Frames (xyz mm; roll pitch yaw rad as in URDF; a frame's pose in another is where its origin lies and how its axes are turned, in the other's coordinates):
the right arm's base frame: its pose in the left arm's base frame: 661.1 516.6 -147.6 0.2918 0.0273 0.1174
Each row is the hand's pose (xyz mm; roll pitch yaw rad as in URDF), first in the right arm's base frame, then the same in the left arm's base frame.
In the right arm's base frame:
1: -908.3 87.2 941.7 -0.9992 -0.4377 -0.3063
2: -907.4 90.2 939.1 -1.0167 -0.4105 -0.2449
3: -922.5 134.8 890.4 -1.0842 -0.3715 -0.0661
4: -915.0 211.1 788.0 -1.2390 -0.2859 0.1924
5: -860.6 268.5 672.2 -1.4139 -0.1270 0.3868
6: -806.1 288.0 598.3 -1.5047 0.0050 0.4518
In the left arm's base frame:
1: -193.5 227.1 803.8 -0.7163 -0.3086 -0.2969
2: -193.1 230.8 802.2 -0.7277 -0.2982 -0.2326
3: -215.7 285.3 768.8 -0.7802 -0.3094 -0.0550
4: -222.3 387.7 692.5 -0.9332 -0.3016 0.2166
5: -181.2 481.5 596.6 -1.1274 -0.2052 0.4525
6: -133.5 527.3 530.0 -1.2293 -0.0964 0.5525

